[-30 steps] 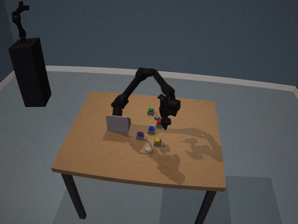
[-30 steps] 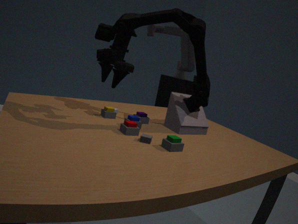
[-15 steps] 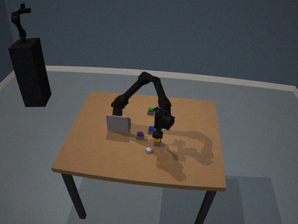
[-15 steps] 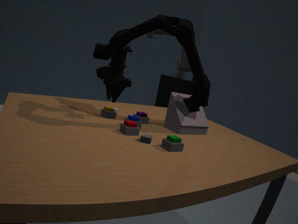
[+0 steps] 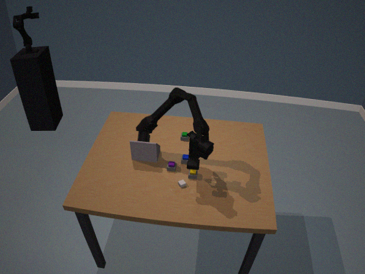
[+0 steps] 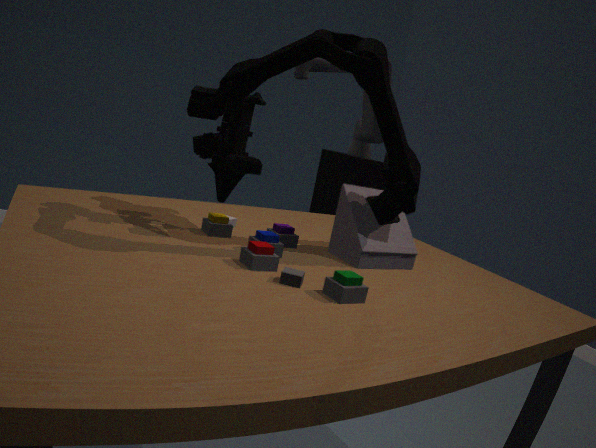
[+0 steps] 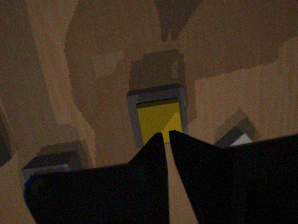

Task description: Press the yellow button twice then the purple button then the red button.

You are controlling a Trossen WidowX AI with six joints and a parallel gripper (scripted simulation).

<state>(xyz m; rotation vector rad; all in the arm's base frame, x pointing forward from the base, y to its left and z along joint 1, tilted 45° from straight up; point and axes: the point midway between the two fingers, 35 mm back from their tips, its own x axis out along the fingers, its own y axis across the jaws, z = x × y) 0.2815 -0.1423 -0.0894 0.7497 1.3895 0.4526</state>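
My gripper tip is 30 mm above the yellow button. The rest, counted from my gripper tip: blue button: 120 mm to the left, 40 mm behind, 30 mm below; white block: 70 mm to the right, 60 mm below, 60 mm behind; purple button: 120 mm behind, 60 mm to the left, 30 mm below.
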